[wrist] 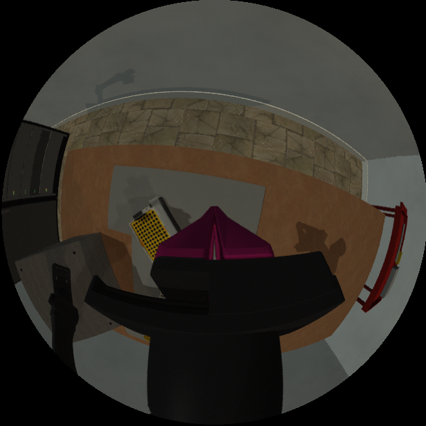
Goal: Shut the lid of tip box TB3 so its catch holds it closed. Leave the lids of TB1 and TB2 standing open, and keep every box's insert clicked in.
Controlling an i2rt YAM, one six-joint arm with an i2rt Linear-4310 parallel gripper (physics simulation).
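A tip box (152, 232) with a yellow, dark-holed insert sits at an angle on the grey mat (225, 190), left of centre in the wrist view. Its label is not readable, and its lower right part is hidden behind the fingers. The position of its lid is hard to make out. A small yellow piece of another box (147, 338) shows low down, left of the black gripper body; the rest is hidden. I cannot tell which box is TB3. My gripper (214, 212) is shut and empty, its magenta fingertips to the right of the angled box in the view.
A brown table (290, 200) surrounds the mat. A red rack (395, 245) is at the right edge. A dark cabinet (30, 225) is at the left. A grey board (37, 270) with a black bracket (62, 295) is at lower left. Stone paving (200, 125) lies beyond the table.
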